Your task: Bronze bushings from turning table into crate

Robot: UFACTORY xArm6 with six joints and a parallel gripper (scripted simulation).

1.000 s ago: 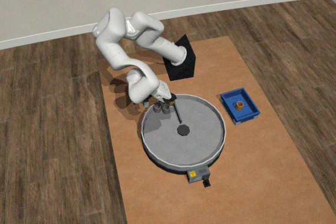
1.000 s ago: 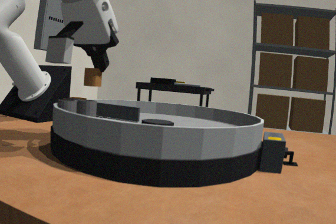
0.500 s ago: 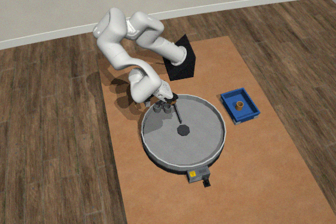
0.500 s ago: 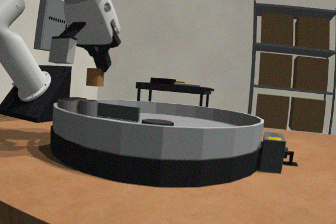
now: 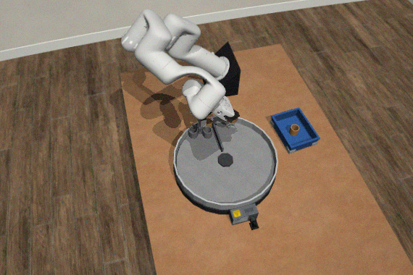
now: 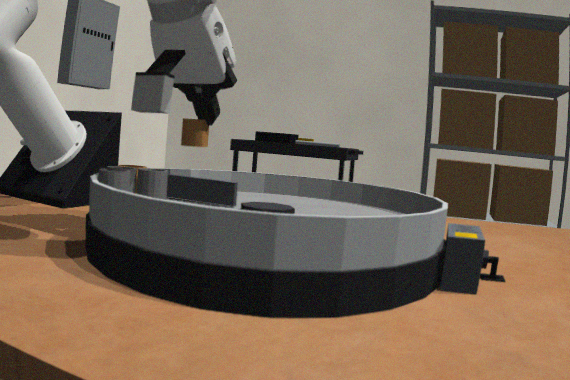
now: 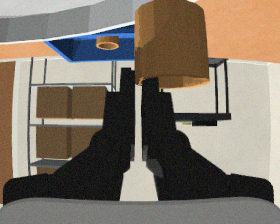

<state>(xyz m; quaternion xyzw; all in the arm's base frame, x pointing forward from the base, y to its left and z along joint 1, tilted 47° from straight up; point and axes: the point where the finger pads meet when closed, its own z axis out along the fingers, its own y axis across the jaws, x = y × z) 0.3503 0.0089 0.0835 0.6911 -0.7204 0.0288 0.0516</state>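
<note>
The blue crate lies 29 cm to the left of my hand, 15 cm below it and 5 cm ahead of it. Round my hand: turning table (15 cm ahead, 13 cm below, 7 cm to the right).
</note>
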